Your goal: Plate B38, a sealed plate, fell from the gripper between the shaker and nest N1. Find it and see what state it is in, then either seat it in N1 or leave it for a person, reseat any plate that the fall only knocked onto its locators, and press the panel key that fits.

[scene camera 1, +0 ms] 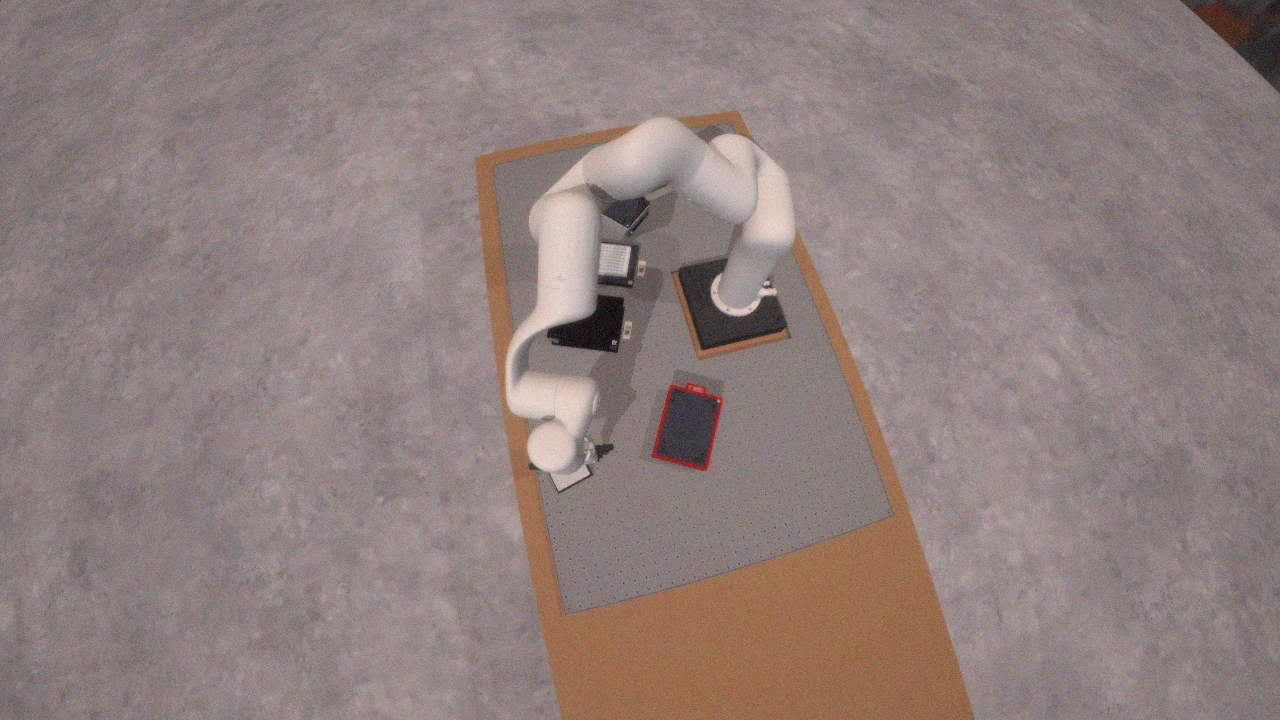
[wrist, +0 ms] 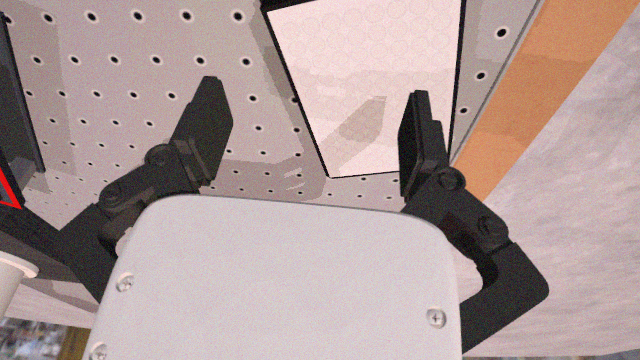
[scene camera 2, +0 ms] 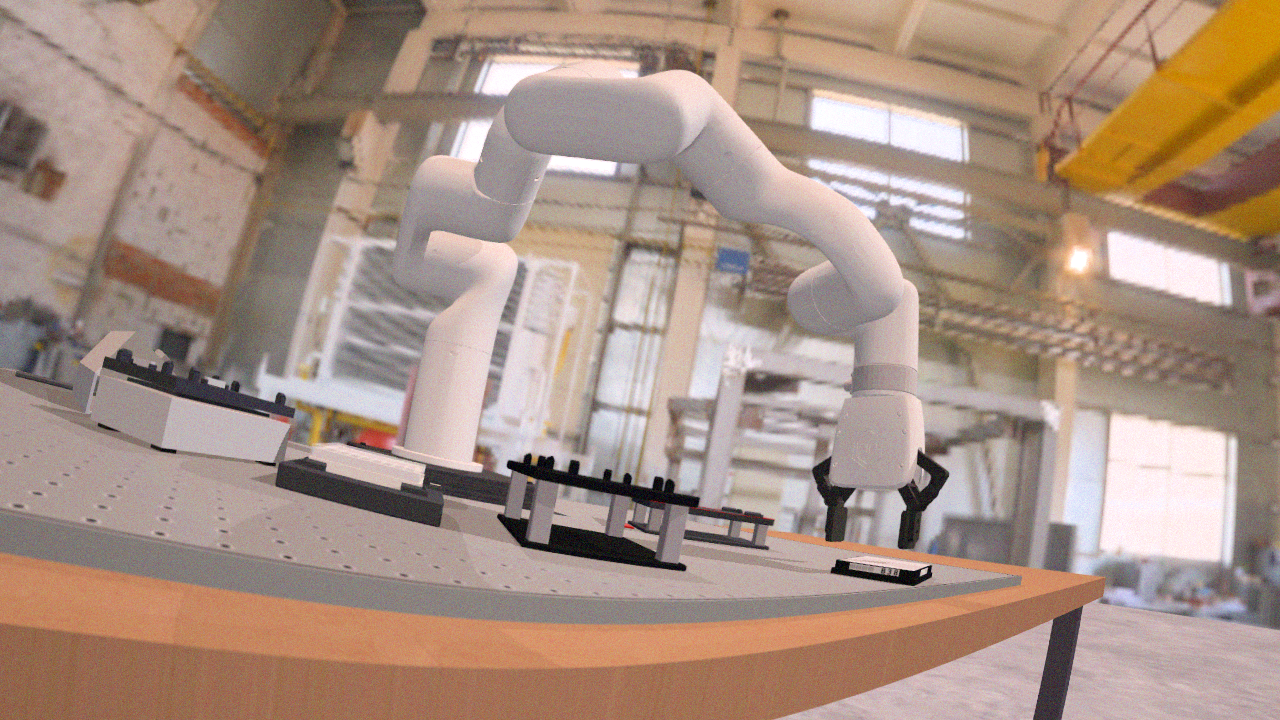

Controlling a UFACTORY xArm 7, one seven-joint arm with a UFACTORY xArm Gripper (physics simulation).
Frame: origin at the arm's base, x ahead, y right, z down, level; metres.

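Seen in the pictures: gripper, fingertip midpoint: (wrist: pixel 314 105) (scene camera 2: pixel 869 545); arm's base, origin of the base link: (scene camera 1: pixel 735 293) (scene camera 2: pixel 436 462).
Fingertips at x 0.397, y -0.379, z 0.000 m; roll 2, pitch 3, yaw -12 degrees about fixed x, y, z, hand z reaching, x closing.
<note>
Pixels of each thing's top centre, then the offset from my fingertips to it. Level surfaces: height alone.
- Plate B38, middle of its top: (wrist: pixel 376 105) (scene camera 2: pixel 887 562) (scene camera 1: pixel 562 458) dx +0.034, dy +0.004, dz +0.015 m
- raised black nest, middle of its top: (scene camera 2: pixel 594 465) (scene camera 1: pixel 585 314) dx -0.029, dy +0.322, dz -0.037 m
- white plate, middle of its top: (scene camera 2: pixel 375 455) (scene camera 1: pixel 603 257) dx -0.073, dy +0.493, dz -0.006 m
- low dark nest, middle of its top: (scene camera 2: pixel 372 468) (scene camera 1: pixel 604 259) dx -0.073, dy +0.493, dz +0.005 m
- red-rimmed raised nest, middle of its top: (scene camera 2: pixel 702 503) (scene camera 1: pixel 688 426) dx -0.247, dy +0.058, dz -0.017 m
- panel, its level: dz +0.026 m
Plate B38 (scene camera 1: pixel 571 480) (scene camera 2: pixel 881 569) (wrist: pixel 345 55) lies flat on the perforated deck near its edge, pale face up, its B38 label upright in scene camera 2. Faint well circles show through its top; no tear shows on the visible part. My gripper (scene camera 2: pixel 872 528) (wrist: pixel 314 105) is open and empty above the plate, offset so that one finger overlaps it in the wrist view. A raised black nest (scene camera 1: pixel 590 324) (scene camera 2: pixel 601 483) has no plate on it. A white plate (scene camera 1: pixel 615 259) (scene camera 2: pixel 366 467) sits on a low dark nest (scene camera 1: pixel 626 279) (scene camera 2: pixel 358 494); its seating is unclear.
A red-rimmed raised nest (scene camera 1: pixel 687 428) (scene camera 2: pixel 747 516) stands inward from plate B38. The box-shaped shaker (scene camera 1: pixel 626 214) (scene camera 2: pixel 192 416) is at the far end, with the panel (scene camera 1: pixel 660 192) behind it mostly hidden by the arm. The wooden table edge (wrist: pixel 540 75) runs close beside plate B38.
</note>
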